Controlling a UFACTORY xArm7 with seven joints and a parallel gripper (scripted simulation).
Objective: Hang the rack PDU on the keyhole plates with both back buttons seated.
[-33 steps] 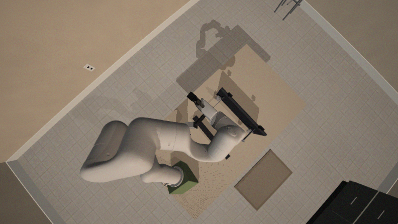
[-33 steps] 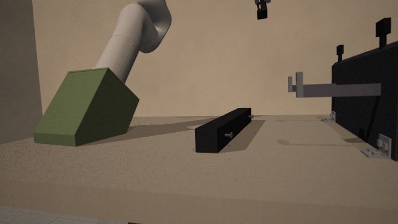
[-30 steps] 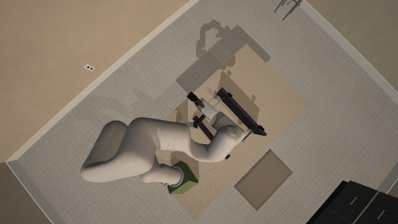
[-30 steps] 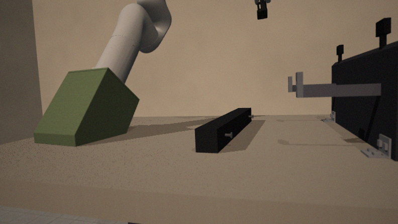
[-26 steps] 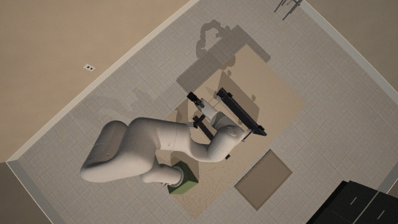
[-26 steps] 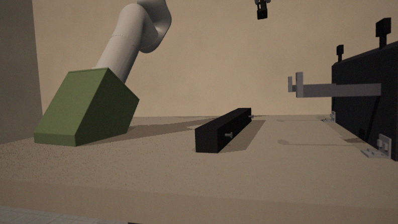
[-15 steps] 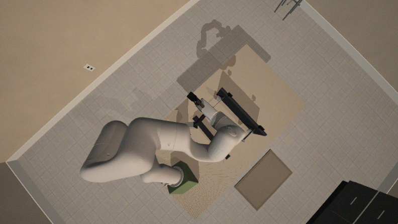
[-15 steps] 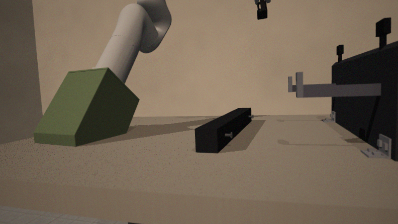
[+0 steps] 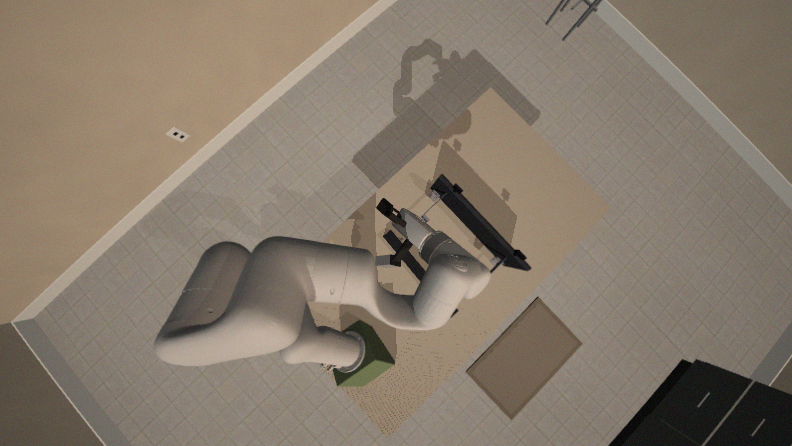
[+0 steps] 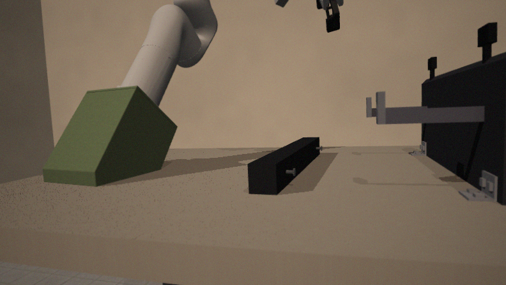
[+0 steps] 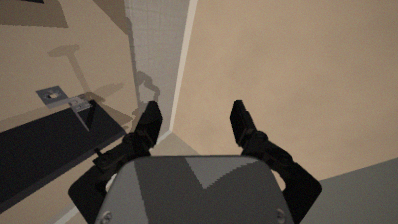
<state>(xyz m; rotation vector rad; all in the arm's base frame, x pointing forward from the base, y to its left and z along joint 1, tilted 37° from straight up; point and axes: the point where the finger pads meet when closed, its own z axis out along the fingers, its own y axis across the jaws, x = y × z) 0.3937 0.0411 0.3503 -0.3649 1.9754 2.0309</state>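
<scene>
The rack PDU lies 33 cm below my hand, 23 cm to the right of it and 4 cm behind it. Also, from my hand: black upright panel 27 cm below, 23 cm ahead, 22 cm to the right.
</scene>
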